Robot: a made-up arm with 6 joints. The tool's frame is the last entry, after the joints.
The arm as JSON. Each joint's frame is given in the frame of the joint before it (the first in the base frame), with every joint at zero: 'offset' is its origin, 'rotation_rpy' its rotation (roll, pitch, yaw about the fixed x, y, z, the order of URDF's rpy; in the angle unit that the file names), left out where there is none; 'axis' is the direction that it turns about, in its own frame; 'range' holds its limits. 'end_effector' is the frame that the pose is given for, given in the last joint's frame.
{
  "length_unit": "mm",
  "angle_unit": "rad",
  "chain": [
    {
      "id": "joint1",
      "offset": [
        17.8,
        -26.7,
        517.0
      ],
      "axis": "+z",
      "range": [
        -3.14,
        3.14
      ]
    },
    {
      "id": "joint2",
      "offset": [
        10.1,
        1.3,
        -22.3
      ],
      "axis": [
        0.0,
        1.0,
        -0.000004
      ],
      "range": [
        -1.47,
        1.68
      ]
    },
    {
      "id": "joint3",
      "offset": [
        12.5,
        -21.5,
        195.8
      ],
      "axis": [
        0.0,
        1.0,
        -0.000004
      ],
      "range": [
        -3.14,
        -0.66
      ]
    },
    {
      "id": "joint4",
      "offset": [
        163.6,
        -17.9,
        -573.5
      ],
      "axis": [
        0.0,
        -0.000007,
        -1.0
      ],
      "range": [
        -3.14,
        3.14
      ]
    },
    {
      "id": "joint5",
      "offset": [
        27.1,
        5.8,
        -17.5
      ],
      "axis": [
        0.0,
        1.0,
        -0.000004
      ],
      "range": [
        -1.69,
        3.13
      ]
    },
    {
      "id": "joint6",
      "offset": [
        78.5,
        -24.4,
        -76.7
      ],
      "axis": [
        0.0,
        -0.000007,
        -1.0
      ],
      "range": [
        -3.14,
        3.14
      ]
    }
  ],
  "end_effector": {
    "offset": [
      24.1,
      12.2,
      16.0
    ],
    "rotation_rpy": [
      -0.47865,
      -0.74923,
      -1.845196
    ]
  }
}
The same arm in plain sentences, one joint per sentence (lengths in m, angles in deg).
The arm has six revolute joints in a row. What follows holds with every joint at zero, and every direction is one of the base frame's.
Joint 1 lies 0.0178 m along +x and 0.0267 m along -y and 0.517 m along +z from the base frame's origin and turns about +z, from -179.91 to 179.91 deg.
Joint 2 lies 0.0101 m along +x and 0.0013 m along +y and 0.0223 m along -z from joint 1 and turns about +y, from -84.22 to 96.26 deg.
Joint 3 lies 0.0125 m along +x and 0.0215 m along -y and 0.1958 m along +z from joint 2 and turns about +y, from -179.91 to -37.82 deg.
Joint 4 lies 0.1636 m along +x and 0.0179 m along -y and 0.5735 m along -z from joint 3 and turns about -z, from -179.91 to 179.91 deg.
Joint 5 lies 0.0271 m along +x and 0.0058 m along +y and 0.0175 m along -z from joint 4 and turns about +y, from -96.83 to 179.34 deg.
Joint 6 lies 0.0785 m along +x and 0.0244 m along -y and 0.0767 m along -z from joint 5 and turns about -z, from -179.91 to 179.91 deg.
The tool frame, which is the frame that the pose is given for, lies 0.0241 m along +x and 0.0122 m along +y and 0.016 m along +z from joint 6; its axes are the base frame's turned by roll -27.42, pitch -42.93 and yaw -105.72 deg (as in URDF: about the fixed x, then y, then z).

